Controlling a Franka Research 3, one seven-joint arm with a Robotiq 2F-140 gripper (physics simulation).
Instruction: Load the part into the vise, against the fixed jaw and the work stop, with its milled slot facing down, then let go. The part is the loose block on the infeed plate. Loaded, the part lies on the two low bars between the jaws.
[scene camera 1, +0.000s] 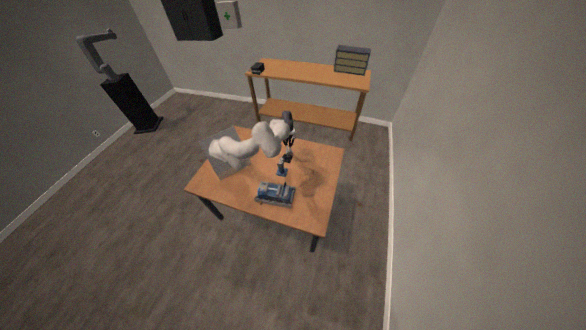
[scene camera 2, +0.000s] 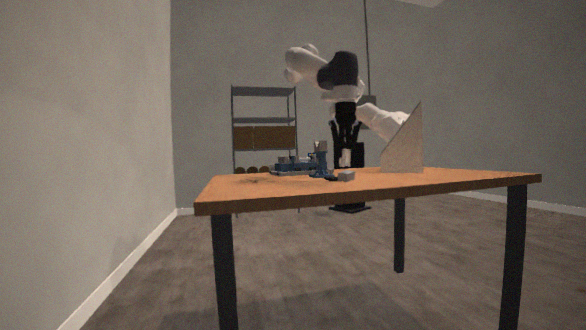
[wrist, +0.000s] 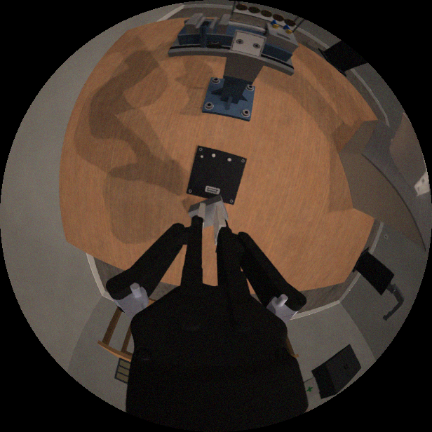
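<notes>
The part, a grey block (scene camera 2: 346, 176) (wrist: 206, 204), lies low at the near edge of the black infeed plate (wrist: 217, 173) (scene camera 1: 287, 158), turned at an angle to it. Its slot cannot be made out. My gripper (scene camera 1: 289, 143) (scene camera 2: 345, 159) (wrist: 209, 212) points down with its fingers nearly together; they hang above the block, a small gap shows under the tips in scene camera 2, and no part is held between them. In the wrist view the fingertips hide some of the block. The blue and grey vise (scene camera 1: 276, 193) (scene camera 2: 298, 166) (wrist: 270, 48) stands across the table, away from the gripper.
A blue stand with a grey top (scene camera 2: 320, 159) (scene camera 1: 282, 171) (wrist: 229, 98) rises between the infeed plate and the vise. A slanted panel (scene camera 2: 406, 147) stands by the arm's base. The wooden table (scene camera 1: 320, 160) ends close behind the gripper.
</notes>
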